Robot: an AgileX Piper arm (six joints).
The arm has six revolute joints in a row. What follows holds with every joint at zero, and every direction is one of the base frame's. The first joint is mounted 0.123 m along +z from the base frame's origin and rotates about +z. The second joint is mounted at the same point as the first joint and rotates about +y. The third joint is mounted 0.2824 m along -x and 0.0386 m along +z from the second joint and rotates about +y. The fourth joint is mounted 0.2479 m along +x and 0.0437 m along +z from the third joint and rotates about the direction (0.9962, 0, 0.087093). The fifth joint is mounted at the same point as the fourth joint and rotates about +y. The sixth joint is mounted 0.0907 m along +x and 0.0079 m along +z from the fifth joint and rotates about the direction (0.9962, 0, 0.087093). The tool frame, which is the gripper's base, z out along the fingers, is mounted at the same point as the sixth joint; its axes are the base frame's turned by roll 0, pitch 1.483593 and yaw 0 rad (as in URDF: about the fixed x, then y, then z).
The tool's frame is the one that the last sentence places.
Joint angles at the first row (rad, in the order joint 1, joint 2, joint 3, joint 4, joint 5, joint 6):
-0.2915, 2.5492, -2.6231, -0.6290, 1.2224, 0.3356
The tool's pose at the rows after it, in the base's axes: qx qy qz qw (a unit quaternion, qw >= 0); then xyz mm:
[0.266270 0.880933 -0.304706 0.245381 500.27 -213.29 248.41]
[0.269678 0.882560 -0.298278 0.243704 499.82 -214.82 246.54]
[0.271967 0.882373 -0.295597 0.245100 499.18 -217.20 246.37]
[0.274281 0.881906 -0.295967 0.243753 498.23 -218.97 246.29]
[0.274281 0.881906 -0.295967 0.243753 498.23 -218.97 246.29]
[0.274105 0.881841 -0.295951 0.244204 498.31 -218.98 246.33]
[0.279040 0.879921 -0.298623 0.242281 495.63 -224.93 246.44]
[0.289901 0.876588 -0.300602 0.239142 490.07 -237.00 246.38]
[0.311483 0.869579 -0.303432 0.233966 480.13 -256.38 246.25]
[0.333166 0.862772 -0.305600 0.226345 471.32 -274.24 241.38]
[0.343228 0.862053 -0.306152 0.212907 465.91 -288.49 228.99]
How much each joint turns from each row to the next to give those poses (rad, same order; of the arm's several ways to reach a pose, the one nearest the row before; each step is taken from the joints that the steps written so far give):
-0.0188, 0.0000, -0.0044, 0.0000, 0.0011, 0.0022
-0.0048, 0.0020, 0.0002, 0.0148, 0.0010, 0.0001
-0.0055, 0.0001, -0.0002, 0.0069, -0.0042, -0.0001
-0.0036, 0.0000, 0.0000, 0.0000, 0.0020, 0.0009
0.0000, 0.0000, 0.0000, 0.0000, 0.0000, 0.0000
0.0000, 0.0000, 0.0000, 0.0000, -0.0010, 0.0000
-0.0117, -0.0001, 0.0001, -0.0026, 0.0002, 0.0000
-0.0247, 0.0001, -0.0001, 0.0020, -0.0011, 0.0000
-0.0402, 0.0000, 0.0000, 0.0020, 0.0011, 0.0084
-0.0367, 0.0084, 0.0011, 0.0000, 0.0000, 0.0154
-0.0285, 0.0220, 0.0011, 0.0037, -0.0030, 0.0000

